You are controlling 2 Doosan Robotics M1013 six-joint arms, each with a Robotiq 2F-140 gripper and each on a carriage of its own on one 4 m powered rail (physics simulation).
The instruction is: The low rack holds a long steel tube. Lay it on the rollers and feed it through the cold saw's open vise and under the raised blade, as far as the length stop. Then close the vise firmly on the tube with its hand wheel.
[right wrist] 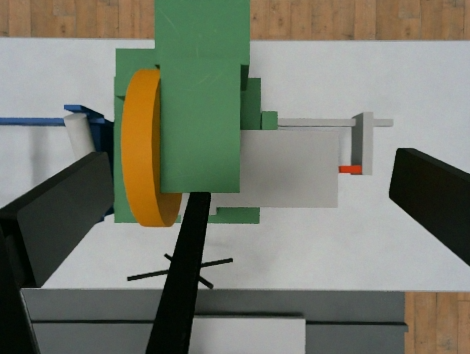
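Note:
In the right wrist view the cold saw's green head (200, 125) and orange blade guard (142, 150) stand below my right gripper (251, 174), which is open with nothing between its wide-spread fingers. The head hides the vise. The black spokes of the hand wheel (217, 262) show near the table's front edge, partly behind the saw's black handle (187, 255). The length stop (367, 145) is a grey upright plate on a bar at the right, with a red-orange piece beside it. A pale roller (79, 132) shows at the left. The steel tube, the low rack and my left gripper do not show.
A flat grey plate (290, 170) lies between the saw and the stop. A blue frame bar (30, 121) runs left from the saw. The grey rail (100, 305) passes along the white table's front edge, with a white carriage plate (250, 335) on it.

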